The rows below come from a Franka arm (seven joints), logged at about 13 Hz.
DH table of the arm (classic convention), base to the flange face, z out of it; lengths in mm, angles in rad. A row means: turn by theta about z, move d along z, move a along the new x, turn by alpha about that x. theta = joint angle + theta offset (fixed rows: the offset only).
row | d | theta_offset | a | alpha
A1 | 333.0 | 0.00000 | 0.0 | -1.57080
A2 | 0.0 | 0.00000 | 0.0 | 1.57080
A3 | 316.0 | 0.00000 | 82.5 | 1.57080
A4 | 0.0 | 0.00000 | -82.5 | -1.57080
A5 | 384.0 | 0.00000 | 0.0 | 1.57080
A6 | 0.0 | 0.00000 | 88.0 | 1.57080
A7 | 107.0 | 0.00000 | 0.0 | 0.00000
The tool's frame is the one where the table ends.
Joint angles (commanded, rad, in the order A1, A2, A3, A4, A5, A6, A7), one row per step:
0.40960 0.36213 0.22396 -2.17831 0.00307 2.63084 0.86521
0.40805 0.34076 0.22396 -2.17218 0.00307 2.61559 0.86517
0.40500 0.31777 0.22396 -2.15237 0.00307 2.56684 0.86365
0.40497 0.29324 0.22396 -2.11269 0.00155 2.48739 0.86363
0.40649 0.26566 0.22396 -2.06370 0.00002 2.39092 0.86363
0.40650 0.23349 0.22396 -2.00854 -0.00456 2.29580 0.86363
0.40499 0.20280 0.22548 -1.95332 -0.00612 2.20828 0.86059
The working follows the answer.
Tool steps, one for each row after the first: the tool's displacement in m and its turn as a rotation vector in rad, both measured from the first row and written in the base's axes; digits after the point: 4 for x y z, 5 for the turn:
0.0029 0.0004 0.0128 0.00325 -0.01219 -0.00079
0.0075 0.0008 0.0289 -0.00437 -0.00992 -0.00012
0.0136 0.0041 0.0513 -0.01835 -0.00072 0.00389
0.0190 0.0080 0.0787 -0.03582 0.01181 0.00957
0.0247 0.0109 0.1127 -0.04927 0.01239 0.01452
0.0287 0.0129 0.1475 -0.05709 0.00928 0.01949

Tool pose at each row, in the base's axes (x y z in m, rotation vector in rad; rounded; the steps above come from the unrounded poses):
0.4617 0.3386 0.2357 -2.99170 0.37932 -0.02765
0.4646 0.3390 0.2485 -2.98676 0.37884 -0.04527
0.4692 0.3394 0.2645 -2.99469 0.37884 -0.04336
0.4753 0.3427 0.2870 -3.01040 0.37521 -0.03200
0.4807 0.3466 0.3144 -3.03020 0.36967 -0.01604
0.4864 0.3495 0.3483 -3.04441 0.36348 -0.01733
0.4904 0.3515 0.3832 -3.05259 0.35628 -0.02314

